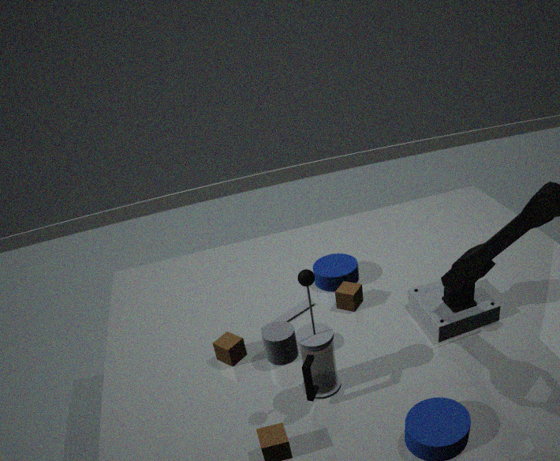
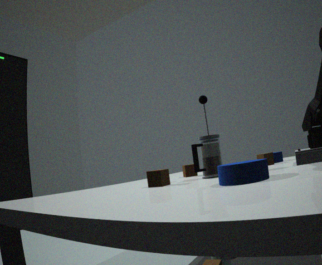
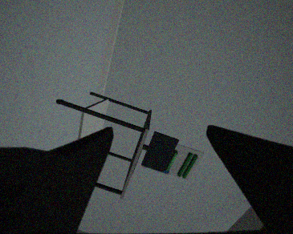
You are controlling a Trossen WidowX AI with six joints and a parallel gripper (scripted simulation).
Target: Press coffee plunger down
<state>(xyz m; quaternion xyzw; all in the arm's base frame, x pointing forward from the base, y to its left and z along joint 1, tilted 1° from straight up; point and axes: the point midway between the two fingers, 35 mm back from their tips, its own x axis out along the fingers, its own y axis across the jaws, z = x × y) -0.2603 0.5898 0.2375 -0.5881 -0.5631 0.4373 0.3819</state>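
My gripper tip is 640 mm short of the glass coffee press, 530 mm to the left of it and 140 mm above it.
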